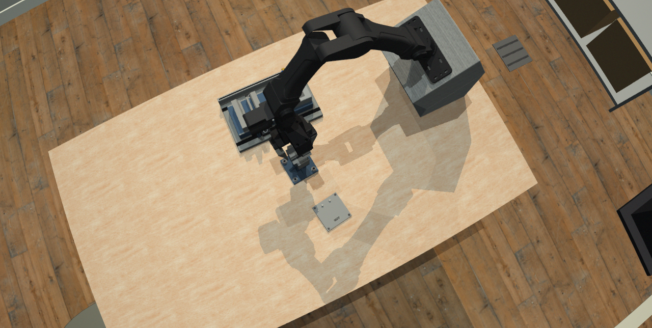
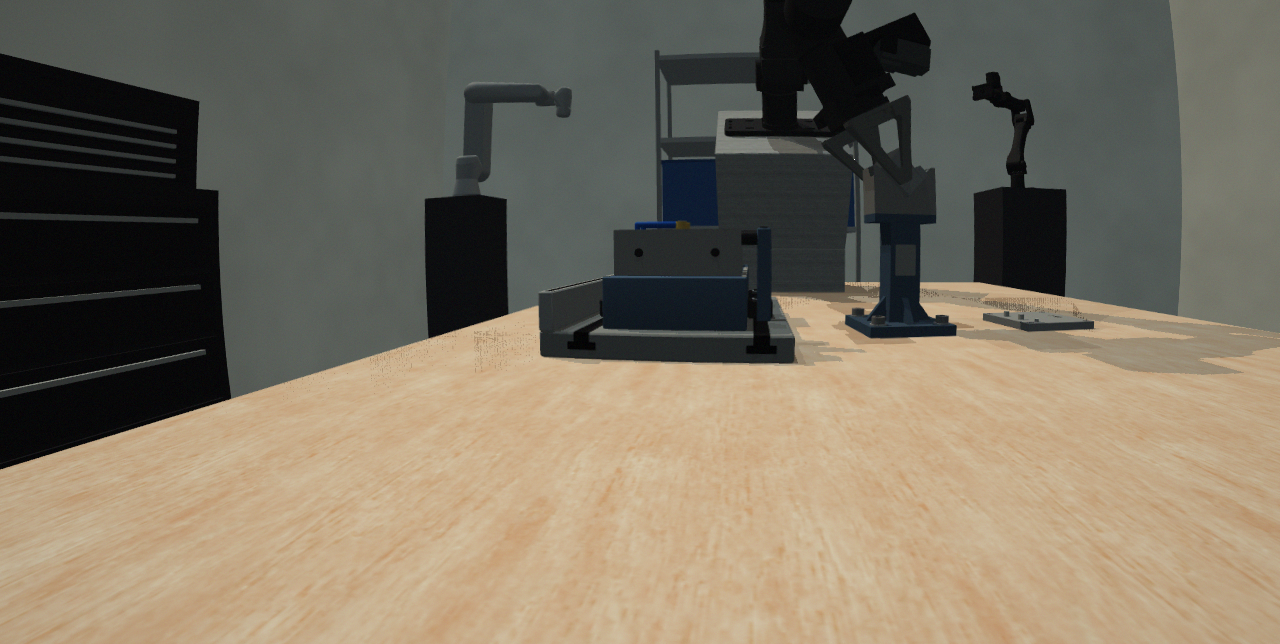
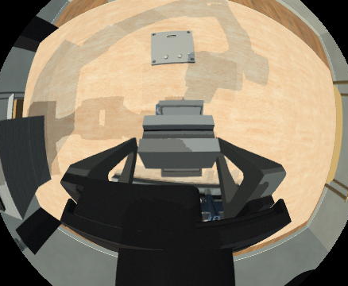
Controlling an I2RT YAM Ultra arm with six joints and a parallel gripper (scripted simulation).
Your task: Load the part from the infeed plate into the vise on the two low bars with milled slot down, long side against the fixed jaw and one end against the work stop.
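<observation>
Now: the part 10 mm to the left of my hand and 10 mm above it. Also, from my hand: work stop rod: 80 mm ahead, 150 mm to the right, 60 mm below; air cylinder: 80 mm behind, 200 mm to the right, 70 mm below; vise: 10 mm ahead, 200 mm to the right, 110 mm below.
</observation>
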